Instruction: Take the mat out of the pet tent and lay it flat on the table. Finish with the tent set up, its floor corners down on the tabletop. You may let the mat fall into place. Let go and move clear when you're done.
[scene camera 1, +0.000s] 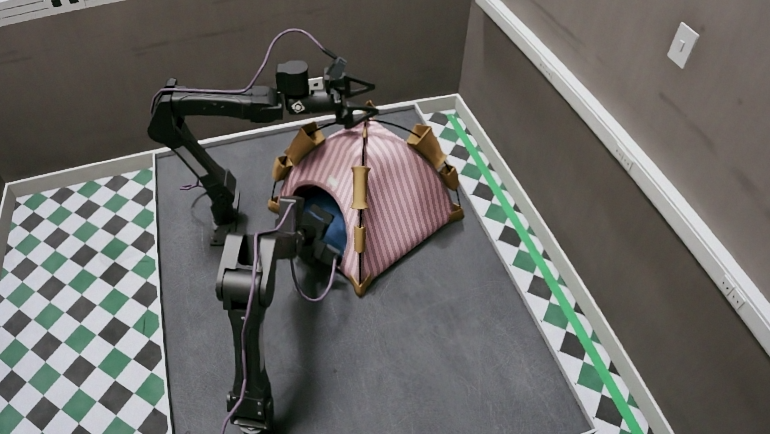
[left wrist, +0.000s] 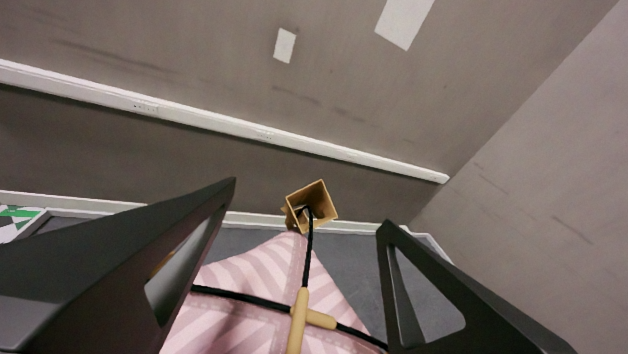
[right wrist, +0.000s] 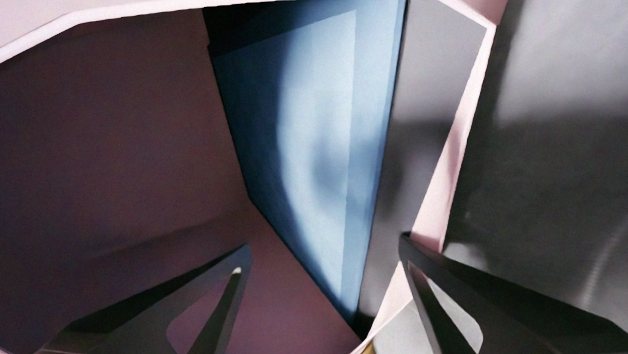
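The pink striped tent (scene camera 1: 404, 199) (left wrist: 270, 260) (right wrist: 446, 175) stands upright on the dark table (scene camera 1: 431, 350). Its visible tan floor corners appear down on the tabletop; the far corner is hidden. The blue mat (scene camera 1: 337, 231) (right wrist: 320, 150) lies inside, seen through the doorway. My left gripper (scene camera 1: 373, 98) (left wrist: 314, 207) is open and empty at the tent's peak, above the crossed poles. My right gripper (right wrist: 321, 248) is open at the doorway, with the mat's near end showing between and beyond its fingertips. In scene camera 1 its fingers are hidden by the wrist and the tent.
Black tent poles (left wrist: 240, 297) cross at a tan hub (left wrist: 300, 317) below the left fingers. Tan sleeves (scene camera 1: 360, 187) line the tent's edges. The right arm's purple cable (scene camera 1: 318, 299) loops low before the doorway. A pale rim (scene camera 1: 80, 170) and walls bound the work area.
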